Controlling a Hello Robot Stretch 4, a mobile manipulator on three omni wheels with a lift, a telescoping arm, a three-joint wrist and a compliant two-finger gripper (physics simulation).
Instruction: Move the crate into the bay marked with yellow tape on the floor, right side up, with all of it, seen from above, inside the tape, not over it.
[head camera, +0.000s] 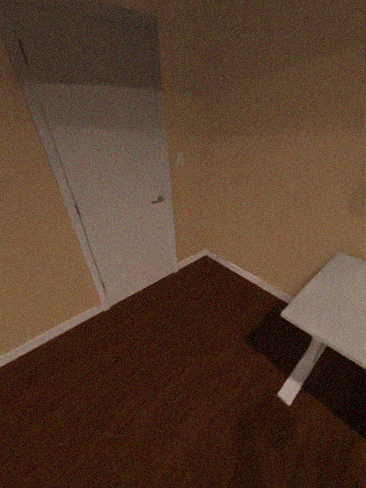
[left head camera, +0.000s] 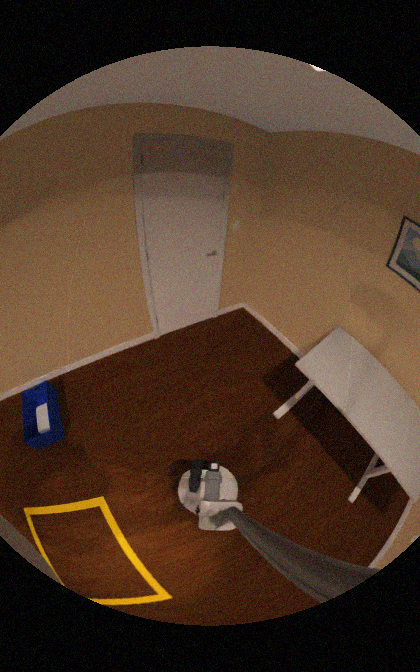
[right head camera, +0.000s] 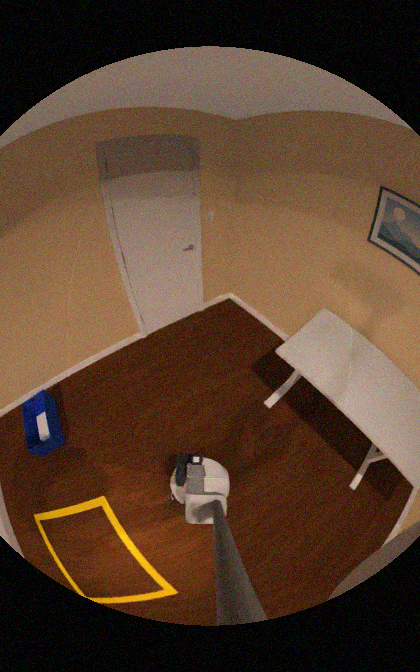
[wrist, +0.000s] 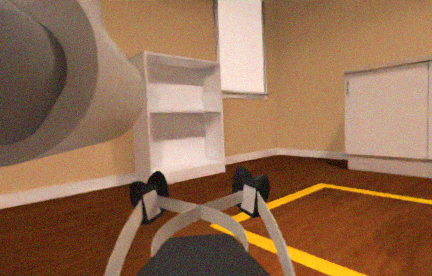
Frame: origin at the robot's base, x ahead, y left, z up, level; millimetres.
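Seen in the pictures: gripper, between the fingertips: (wrist: 200, 184).
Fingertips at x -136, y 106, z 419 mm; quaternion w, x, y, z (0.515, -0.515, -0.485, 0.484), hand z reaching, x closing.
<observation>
A point is followed by its place in that frame.
A blue crate (left head camera: 52, 436) (right head camera: 52, 444) stands upright on the floor near the left wall, with a white item or patch showing inside it. The bay of yellow tape (left head camera: 128, 548) (right head camera: 128, 545) (wrist: 310, 261) {x -762, y 507, z -26 mm} lies on the floor at the lower left of both side head views, apart from the crate, with bare floor inside the part that shows. My gripper (wrist: 200, 184) {x -136, y 106, z 419 mm} is open in the wrist view, its two fingertips wide apart with nothing between them. It is away from the crate, which does not show in the wrist view.
A white table (head camera: 330, 305) {x 768, y -734, z 693 mm} (left head camera: 370, 405) (right head camera: 357, 380) stands along the right wall, its legs reaching onto the floor. A closed door (head camera: 115, 190) {x 1733, y 440, z 1063 mm} (left head camera: 185, 250) (right head camera: 160, 250) is at the back. The wrist view shows a white shelf unit (wrist: 142, 115) {x -2099, y -233, z 545 mm} and a white cabinet (wrist: 387, 112) {x -1916, y 1730, z 483 mm}.
</observation>
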